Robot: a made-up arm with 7 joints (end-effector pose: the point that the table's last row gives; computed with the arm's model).
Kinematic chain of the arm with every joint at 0, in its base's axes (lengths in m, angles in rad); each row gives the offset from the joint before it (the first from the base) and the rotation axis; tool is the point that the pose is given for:
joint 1: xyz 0 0 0.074 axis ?
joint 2: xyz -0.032 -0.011 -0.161 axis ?
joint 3: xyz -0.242 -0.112 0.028 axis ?
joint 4: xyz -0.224 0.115 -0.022 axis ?
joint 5: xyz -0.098 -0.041 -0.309 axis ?
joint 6: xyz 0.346 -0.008 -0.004 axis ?
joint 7: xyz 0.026 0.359 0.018 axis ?
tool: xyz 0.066 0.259 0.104
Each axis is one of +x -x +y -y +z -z.
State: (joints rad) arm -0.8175 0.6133 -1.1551 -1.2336 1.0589 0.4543 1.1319
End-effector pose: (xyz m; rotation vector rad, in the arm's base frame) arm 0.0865 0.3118 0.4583 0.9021 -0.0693 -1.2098
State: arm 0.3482 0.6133 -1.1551 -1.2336 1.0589 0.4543 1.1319
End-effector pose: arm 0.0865 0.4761 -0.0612 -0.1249 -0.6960 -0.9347
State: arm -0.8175 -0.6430 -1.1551 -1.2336 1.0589 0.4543 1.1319
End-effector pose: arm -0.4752 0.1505 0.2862 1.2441 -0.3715 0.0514
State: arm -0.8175 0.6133 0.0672 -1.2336 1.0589 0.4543 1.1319
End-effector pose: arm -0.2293 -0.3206 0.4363 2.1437 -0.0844 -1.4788
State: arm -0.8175 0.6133 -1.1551 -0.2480 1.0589 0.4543 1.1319
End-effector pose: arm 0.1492 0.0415 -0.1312 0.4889 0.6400 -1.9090
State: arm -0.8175 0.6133 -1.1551 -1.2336 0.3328 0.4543 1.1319
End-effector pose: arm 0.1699 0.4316 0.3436 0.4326 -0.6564 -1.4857
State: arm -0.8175 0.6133 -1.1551 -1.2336 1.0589 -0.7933 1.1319
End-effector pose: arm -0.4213 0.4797 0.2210 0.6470 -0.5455 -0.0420
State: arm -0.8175 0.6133 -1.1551 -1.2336 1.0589 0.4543 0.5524
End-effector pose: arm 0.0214 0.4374 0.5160 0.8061 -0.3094 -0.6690
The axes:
joint 1: -x
joint 2: -z
joint 3: +x
joint 4: +y
joint 5: +x
joint 6: -z
joint 7: -z

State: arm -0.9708 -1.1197 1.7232 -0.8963 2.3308 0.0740 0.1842
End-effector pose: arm 0.2127 0.2757 -0.5700 -1.2773 -0.4213 -0.1050
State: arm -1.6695 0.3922 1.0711 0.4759 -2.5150 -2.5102 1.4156
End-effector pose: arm -0.6794 0.0007 0.5604 0.2329 -0.1723 1.3105
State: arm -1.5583 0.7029 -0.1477 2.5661 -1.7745 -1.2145 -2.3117
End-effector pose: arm -0.3660 -0.0076 0.5121 -0.0436 0.5919 -0.1893
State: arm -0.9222 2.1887 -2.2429 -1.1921 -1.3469 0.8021 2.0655
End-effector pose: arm 0.0571 0.3976 -0.2480 -0.9606 -1.4998 -0.9936
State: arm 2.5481 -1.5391 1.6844 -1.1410 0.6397 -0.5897 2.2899
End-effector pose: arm 0.3188 0.2308 0.2192 -0.4167 -0.1216 -2.0439
